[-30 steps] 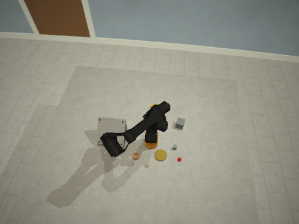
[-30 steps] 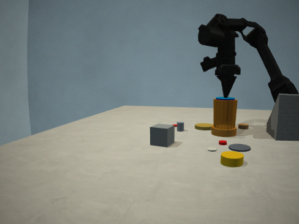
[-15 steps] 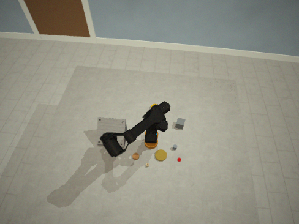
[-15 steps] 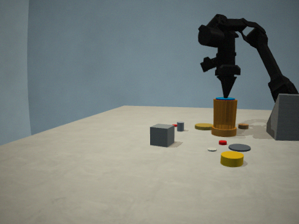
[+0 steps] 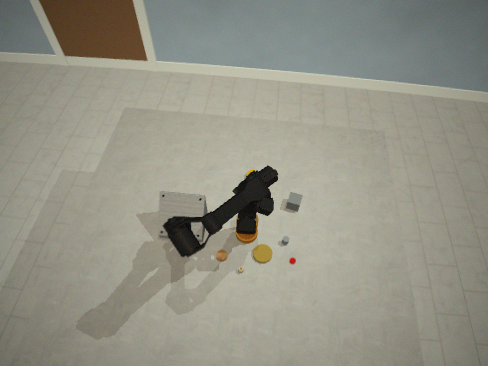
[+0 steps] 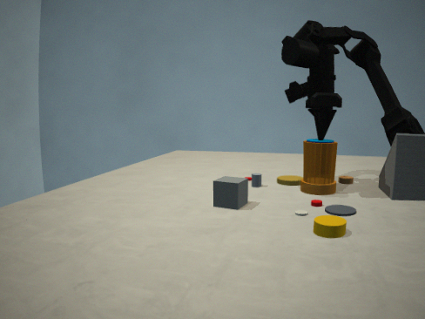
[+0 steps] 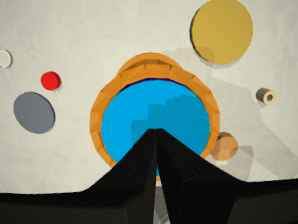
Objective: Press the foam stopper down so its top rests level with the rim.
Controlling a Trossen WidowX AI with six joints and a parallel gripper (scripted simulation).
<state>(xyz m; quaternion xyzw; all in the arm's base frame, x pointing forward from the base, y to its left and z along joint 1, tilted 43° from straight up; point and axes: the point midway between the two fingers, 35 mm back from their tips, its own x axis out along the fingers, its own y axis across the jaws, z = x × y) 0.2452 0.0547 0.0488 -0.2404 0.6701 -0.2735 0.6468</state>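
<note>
Now: hand 50 mm above the blue foam stopper. The rest, counted from my hand: red disc: 150 mm below, 120 mm to the left, 20 mm ahead; then brown disc: 140 mm below, 100 mm to the right, 90 mm behind; then mustard disc: 140 mm below, 80 mm to the right, 60 mm ahead.
</note>
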